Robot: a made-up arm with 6 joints.
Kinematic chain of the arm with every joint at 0, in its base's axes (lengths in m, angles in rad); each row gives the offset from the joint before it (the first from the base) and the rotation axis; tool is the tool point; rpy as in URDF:
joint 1: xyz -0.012 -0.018 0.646 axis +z
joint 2: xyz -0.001 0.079 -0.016 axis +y
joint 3: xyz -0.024 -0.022 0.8 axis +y
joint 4: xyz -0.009 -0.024 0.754 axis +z
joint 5: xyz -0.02 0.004 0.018 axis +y
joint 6: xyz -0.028 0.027 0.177 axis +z
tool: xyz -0.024 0.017 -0.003 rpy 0 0 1.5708
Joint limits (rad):
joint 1: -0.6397..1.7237
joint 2: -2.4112..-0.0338
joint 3: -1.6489..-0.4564
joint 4: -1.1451..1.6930
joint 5: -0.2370..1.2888
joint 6: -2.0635..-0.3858
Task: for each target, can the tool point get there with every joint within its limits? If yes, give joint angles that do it. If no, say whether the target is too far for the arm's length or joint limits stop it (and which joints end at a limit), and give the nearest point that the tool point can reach.
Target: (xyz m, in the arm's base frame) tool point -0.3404 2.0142 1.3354
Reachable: no: too far | nearest point -1.0549 0.9913 1.3175 | short by 1.248 m
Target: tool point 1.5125 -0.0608 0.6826
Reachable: no: joint limits stop it (at a limit: joint 2, joint 3, joint 5, joint 6) | nearest point 0.2907 -0.0265 -0.4470 | short by 1.664 m
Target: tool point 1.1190 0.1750 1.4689
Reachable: no: joint limits stop it (at a limit: joint 1, joint 2, joint 3, joint 4, joint 5, joint 6) | nearest point 0.1239 -0.3594 2.1971 | short by 1.344 m
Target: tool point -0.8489 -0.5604 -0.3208
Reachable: yes | joints 0.6620 -1.5683 -1.3342 0.5956 0.3961 -0.5344
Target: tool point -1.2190 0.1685 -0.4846
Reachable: yes | joints -0.1038 -2.0179 -0.6448 -0.2911 0.8929 -1.2161
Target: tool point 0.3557 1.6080 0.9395
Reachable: no: joint limits stop it (at a limit: joint 1, joint 3, joint 5) | nearest point -0.7014 0.7245 1.0866 | short by 1.385 m
